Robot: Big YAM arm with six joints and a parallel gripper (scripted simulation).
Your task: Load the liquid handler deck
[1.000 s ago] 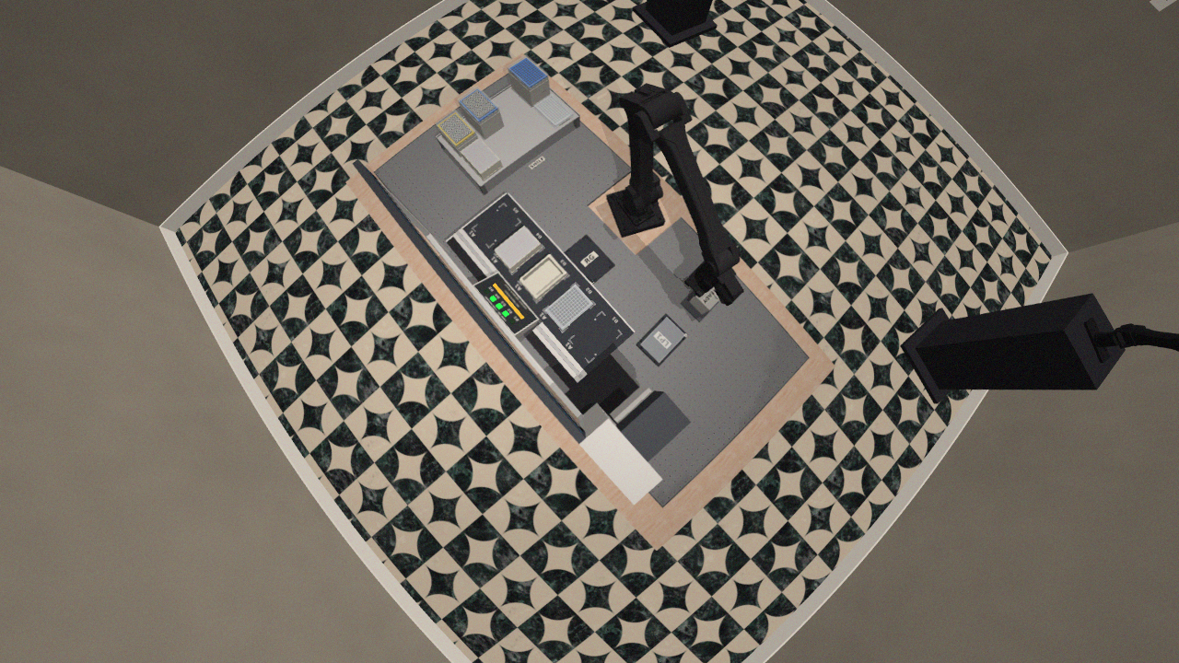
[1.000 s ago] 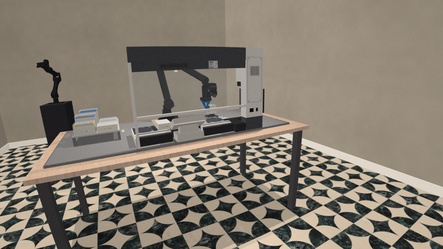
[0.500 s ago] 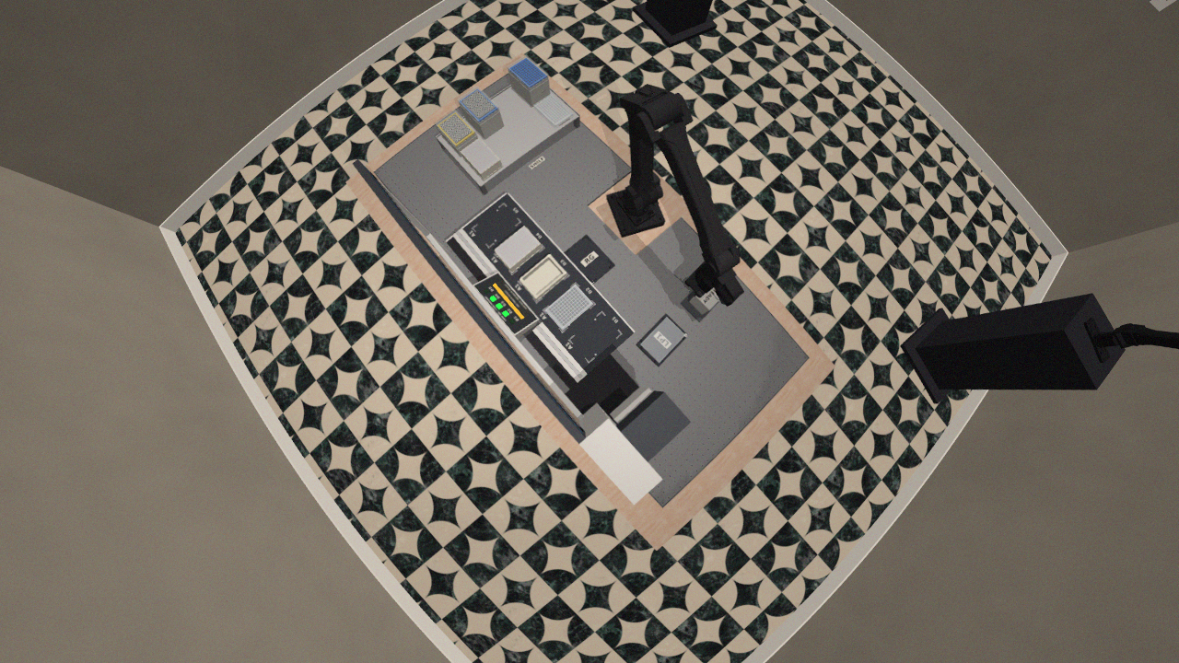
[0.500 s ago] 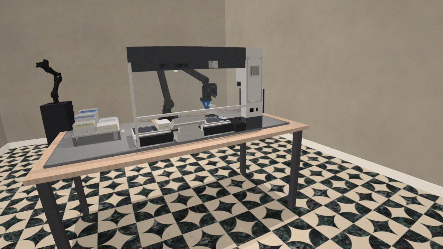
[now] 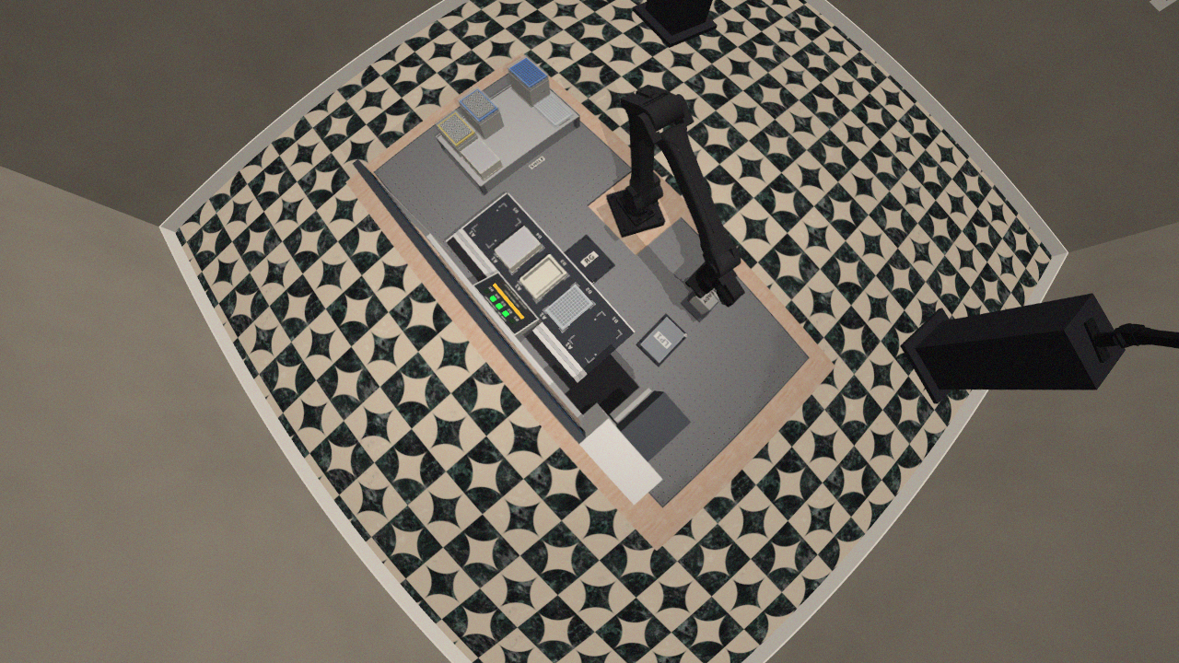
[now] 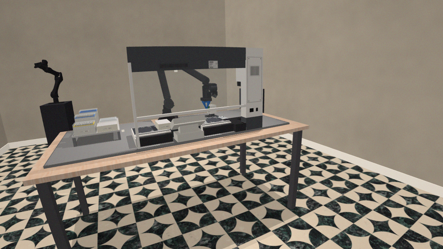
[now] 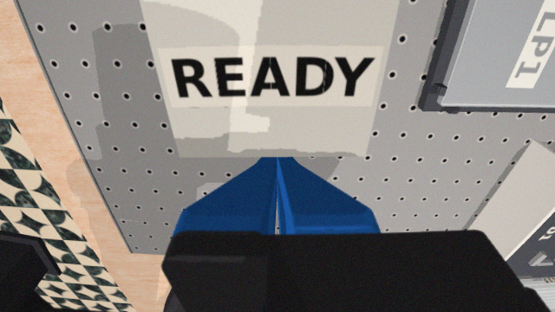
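My gripper is now 1 cm past the READY key and 2 cm to the right of it. From my hand the other things lie so: clear plate lid (17 cm ahead, 8 cm to the left, 7 cm below); then regrip nest RG (22 cm ahead, 28 cm to the right, 8 cm below); then dark lid park LP1 (17 cm ahead, 8 cm to the left, 8 cm below).
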